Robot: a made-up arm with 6 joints.
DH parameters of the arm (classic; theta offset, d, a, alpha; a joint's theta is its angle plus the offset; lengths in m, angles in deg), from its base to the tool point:
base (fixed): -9.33 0 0.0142 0
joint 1: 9.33 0.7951 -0.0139 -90
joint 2: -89.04 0 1.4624 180
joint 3: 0.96 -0.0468 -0.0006 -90
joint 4: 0 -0.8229 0.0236 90
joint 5: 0 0.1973 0.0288 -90
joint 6: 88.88 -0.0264 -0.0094 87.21
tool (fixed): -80.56 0.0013 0 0
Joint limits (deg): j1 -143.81..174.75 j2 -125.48..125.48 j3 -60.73..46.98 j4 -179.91..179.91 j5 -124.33..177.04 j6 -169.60..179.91
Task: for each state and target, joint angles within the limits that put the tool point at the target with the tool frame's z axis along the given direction. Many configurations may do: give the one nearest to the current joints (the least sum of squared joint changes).
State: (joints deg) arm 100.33 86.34 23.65 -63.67 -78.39 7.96
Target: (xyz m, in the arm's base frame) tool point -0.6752 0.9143 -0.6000 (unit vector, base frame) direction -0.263 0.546 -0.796
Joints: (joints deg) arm 129.08 110.46 19.36 -67.40 -68.48 31.44
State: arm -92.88 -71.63 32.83 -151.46 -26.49 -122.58
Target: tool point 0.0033 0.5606 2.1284 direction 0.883 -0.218 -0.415
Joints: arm -77.71 -57.88 -7.39 -120.56 -2.28 -113.35
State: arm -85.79 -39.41 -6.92 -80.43 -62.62 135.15
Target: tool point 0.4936 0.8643 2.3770 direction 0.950 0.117 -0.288
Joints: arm -123.22 -60.16 21.14 -61.93 -39.82 123.33
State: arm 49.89 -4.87 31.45 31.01 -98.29 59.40
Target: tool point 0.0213 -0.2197 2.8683 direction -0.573 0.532 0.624
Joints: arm 47.57 -24.94 35.74 -10.72 -79.63 56.68
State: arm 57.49 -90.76 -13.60 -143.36 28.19 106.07
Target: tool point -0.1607 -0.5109 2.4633 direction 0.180 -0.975 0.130
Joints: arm 74.50 -47.05 18.40 -105.29 44.08 72.90
